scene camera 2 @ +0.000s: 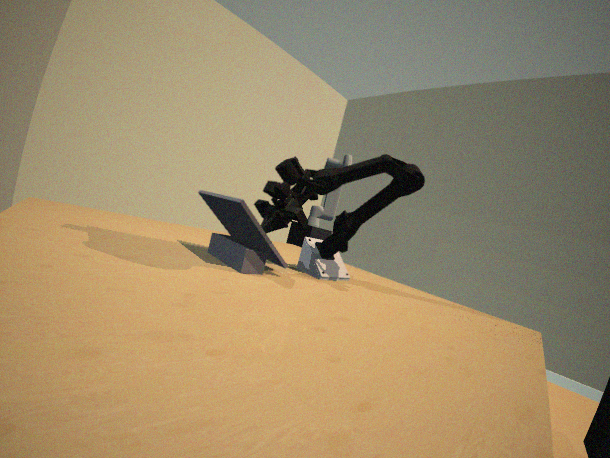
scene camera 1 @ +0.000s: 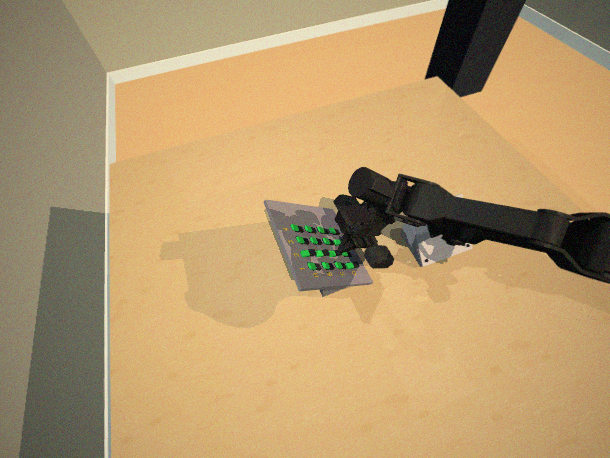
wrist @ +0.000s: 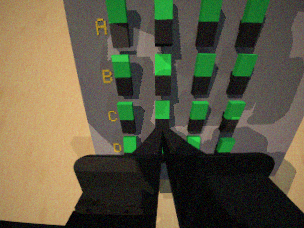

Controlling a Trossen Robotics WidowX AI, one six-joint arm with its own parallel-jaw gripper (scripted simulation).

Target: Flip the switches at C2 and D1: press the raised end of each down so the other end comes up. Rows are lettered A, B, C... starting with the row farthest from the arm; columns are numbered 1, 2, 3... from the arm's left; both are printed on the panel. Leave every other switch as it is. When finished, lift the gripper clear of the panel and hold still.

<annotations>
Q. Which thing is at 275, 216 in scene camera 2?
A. My gripper.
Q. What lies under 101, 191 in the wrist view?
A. My gripper.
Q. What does my gripper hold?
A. Nothing.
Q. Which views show my gripper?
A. Scene camera 2, scene camera 1 and the wrist view: all of them.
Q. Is my gripper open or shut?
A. Shut.
</annotations>
